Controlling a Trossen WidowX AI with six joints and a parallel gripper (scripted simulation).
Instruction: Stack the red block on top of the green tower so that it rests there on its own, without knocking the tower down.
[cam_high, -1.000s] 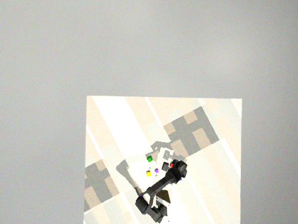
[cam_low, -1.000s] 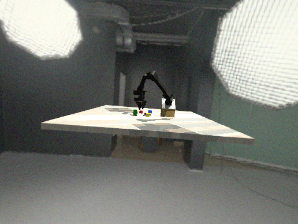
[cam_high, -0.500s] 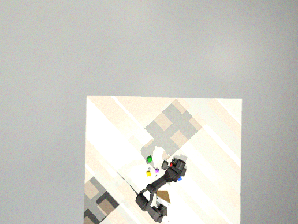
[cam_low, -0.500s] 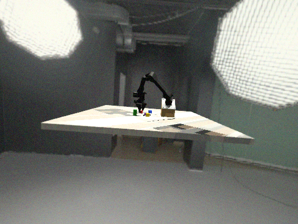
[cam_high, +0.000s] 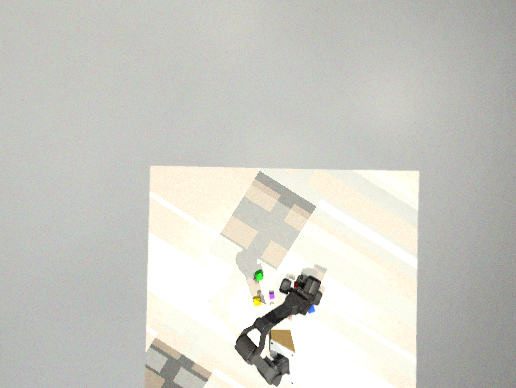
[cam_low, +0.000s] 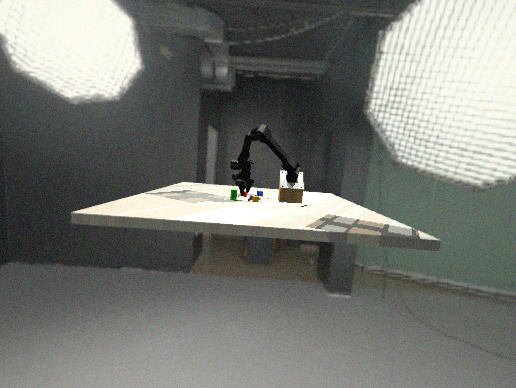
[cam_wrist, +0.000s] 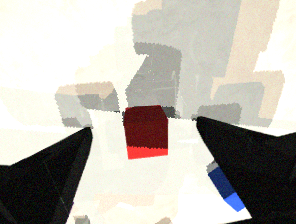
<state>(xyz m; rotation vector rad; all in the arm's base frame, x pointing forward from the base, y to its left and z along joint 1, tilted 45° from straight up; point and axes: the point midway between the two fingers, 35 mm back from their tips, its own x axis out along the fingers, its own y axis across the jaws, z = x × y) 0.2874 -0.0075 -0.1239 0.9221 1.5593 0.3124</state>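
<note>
Right now my gripper tip is 10 mm below the red block. Round my gripper tip: purple block: 40 mm behind, 130 mm to the left; blue block: 110 mm behind, 60 mm to the right, 10 mm above; yellow block: 60 mm behind, 200 mm to the left, 10 mm above.
</note>
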